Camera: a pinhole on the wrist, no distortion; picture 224 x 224 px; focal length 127.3 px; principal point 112.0 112.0 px. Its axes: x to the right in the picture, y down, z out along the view. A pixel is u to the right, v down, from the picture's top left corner.
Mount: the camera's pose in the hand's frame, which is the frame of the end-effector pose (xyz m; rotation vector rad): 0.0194 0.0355 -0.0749 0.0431 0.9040 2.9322
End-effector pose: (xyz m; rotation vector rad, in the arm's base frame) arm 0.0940 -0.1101 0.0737 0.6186 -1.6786 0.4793
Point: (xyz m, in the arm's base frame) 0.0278 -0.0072 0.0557
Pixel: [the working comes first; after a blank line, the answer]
In the camera's frame: 0.0492 -0.0314 0.0996

174.9 71.8
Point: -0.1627 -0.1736 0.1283
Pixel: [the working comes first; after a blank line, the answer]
In the camera's frame: -0.0696 0.0979 0.2955

82.0 154.2
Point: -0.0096 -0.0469 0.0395
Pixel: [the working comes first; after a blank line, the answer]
In the camera's frame: 0.0543 0.0065 0.1417

160.8 117.8
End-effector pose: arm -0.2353 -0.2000 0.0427 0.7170 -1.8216 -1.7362
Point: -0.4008 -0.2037 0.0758
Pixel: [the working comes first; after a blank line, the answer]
In the camera's frame: -0.1021 0.0966 0.1583

29.9 189.7
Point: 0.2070 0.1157 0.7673
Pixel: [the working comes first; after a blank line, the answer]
In the camera's frame: 0.6023 -0.5535 0.3338

outside the picture
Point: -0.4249 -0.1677 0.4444
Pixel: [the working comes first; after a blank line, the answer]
In the camera's frame: -0.0694 -0.1933 0.3877

89.2 48.5
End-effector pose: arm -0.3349 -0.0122 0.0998 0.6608 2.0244 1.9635
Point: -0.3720 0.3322 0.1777
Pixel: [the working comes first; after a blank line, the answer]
In the camera's frame: -0.1831 0.1608 0.3208

39.4 175.8
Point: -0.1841 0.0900 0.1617
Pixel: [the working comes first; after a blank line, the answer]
In the camera's frame: 0.0976 0.0973 0.2140

170.1 169.9
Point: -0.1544 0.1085 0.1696
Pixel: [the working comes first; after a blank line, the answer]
In the camera's frame: 0.1145 0.1051 0.2446

171.6 166.7
